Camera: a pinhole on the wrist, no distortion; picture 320 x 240 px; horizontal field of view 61.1 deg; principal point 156.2 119.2 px. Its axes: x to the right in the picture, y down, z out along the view. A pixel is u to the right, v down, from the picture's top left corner.
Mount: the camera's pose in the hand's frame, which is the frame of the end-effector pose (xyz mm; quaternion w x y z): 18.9 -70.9 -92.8 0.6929 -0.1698 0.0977 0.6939
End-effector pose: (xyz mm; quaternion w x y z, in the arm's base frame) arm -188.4 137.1 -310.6 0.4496 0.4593 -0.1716 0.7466
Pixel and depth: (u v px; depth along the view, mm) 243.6 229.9 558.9
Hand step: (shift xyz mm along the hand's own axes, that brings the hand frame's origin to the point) -261.0 299.0 333.6
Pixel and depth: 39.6 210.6 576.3
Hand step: -236.6 -91.3 511.9
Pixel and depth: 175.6 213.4 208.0
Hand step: -73.6 18.6 86.5
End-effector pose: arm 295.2 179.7 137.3 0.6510 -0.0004 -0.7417 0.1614
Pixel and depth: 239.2 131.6 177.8
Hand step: -6.0 45.4 50.3
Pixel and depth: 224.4 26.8 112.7
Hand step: 46.3 -2.0 4.6
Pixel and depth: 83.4 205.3 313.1
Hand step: -112.9 -34.9 217.5
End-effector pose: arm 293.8 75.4 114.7 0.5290 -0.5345 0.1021 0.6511
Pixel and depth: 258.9 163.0 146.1
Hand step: -18.2 34.2 19.2
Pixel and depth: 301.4 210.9 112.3
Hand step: -29.1 25.8 -15.2
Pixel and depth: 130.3 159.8 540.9
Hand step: -116.8 80.1 417.7
